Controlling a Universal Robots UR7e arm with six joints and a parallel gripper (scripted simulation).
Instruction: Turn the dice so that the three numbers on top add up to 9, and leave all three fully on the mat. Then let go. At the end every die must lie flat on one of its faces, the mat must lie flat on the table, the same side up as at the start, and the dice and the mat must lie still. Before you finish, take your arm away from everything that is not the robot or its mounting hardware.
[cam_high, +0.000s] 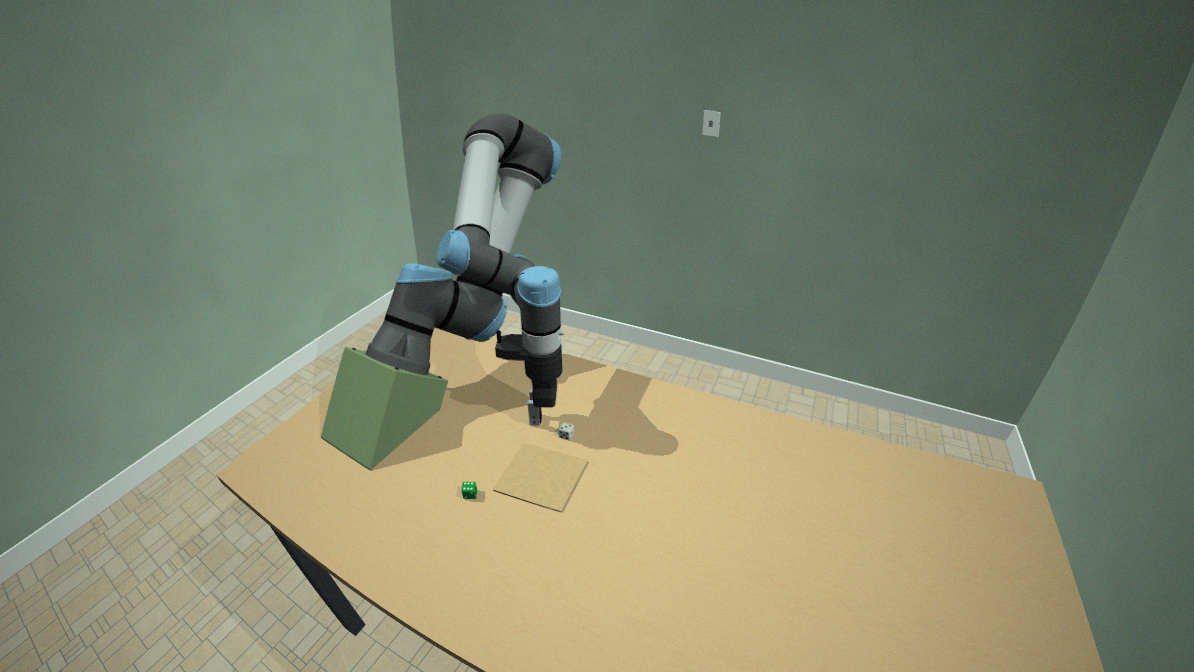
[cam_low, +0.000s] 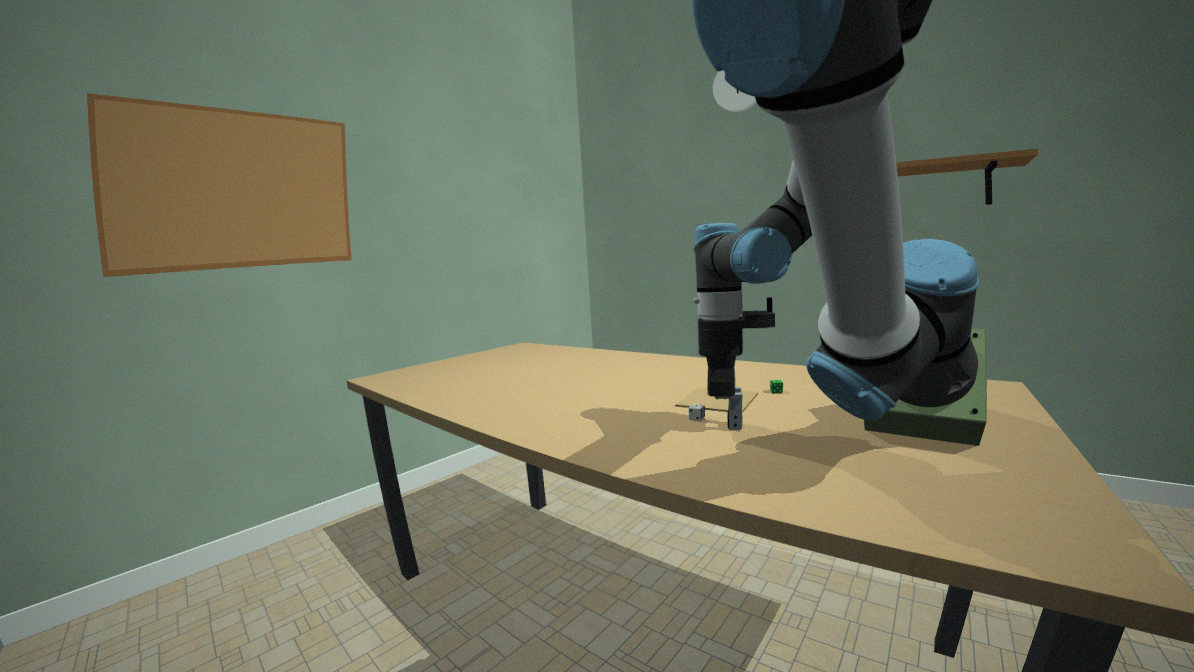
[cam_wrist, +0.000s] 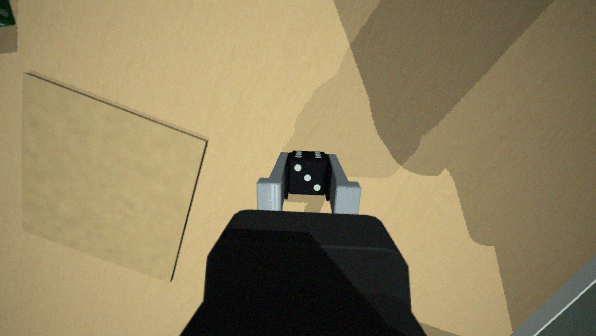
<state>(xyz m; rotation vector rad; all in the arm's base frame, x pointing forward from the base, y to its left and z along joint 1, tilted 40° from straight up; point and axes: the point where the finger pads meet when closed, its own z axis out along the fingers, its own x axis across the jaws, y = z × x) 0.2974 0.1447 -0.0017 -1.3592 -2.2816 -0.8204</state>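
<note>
The tan mat lies 10 cm ahead of my hand, 13 cm to the right of it and 2 cm below it. The rest, counted from my hand: white die: 8 cm ahead, 1 cm to the right, 1 cm below; then green die: 1 cm ahead, 24 cm to the right, 1 cm below; then black die: 1 cm below.
</note>
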